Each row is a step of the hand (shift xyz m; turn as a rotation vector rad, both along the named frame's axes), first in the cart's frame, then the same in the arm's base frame.
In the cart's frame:
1: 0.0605 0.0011 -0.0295 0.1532 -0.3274 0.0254
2: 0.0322 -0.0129 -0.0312 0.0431 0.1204 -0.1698
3: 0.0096 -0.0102 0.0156 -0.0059 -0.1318 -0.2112
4: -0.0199 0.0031 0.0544 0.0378 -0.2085 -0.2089
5: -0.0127 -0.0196 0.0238 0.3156 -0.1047 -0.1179
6: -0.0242 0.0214 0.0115 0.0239 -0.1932 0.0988
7: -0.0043 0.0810 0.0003 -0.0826 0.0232 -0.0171
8: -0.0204 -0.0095 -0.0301 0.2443 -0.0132 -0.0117
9: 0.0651 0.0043 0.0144 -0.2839 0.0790 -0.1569
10: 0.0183 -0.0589 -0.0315 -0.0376 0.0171 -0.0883
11: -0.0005 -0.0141 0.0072 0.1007 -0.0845 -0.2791
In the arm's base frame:
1: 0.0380 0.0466 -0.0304 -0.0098 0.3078 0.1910
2: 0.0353 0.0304 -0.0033 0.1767 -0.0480 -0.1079
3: -0.0143 0.0152 0.0020 0.2053 0.0431 0.1341
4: -0.0566 -0.0123 0.0028 0.2078 0.1213 0.1751
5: -0.0258 0.0027 0.0210 0.1601 0.3067 -0.0691
6: -0.0144 -0.0305 -0.0062 -0.0983 0.1354 0.1402
7: 0.0008 -0.0474 -0.0658 0.0055 -0.0833 0.0262
8: 0.0266 -0.0152 0.0217 0.0466 0.2095 -0.1181
9: -0.0047 0.0535 -0.0397 0.1158 -0.2967 0.1000
10: 0.0326 0.0437 0.0428 0.0823 -0.0503 0.0141
11: -0.0075 0.0080 0.0114 0.2889 0.0989 0.0440

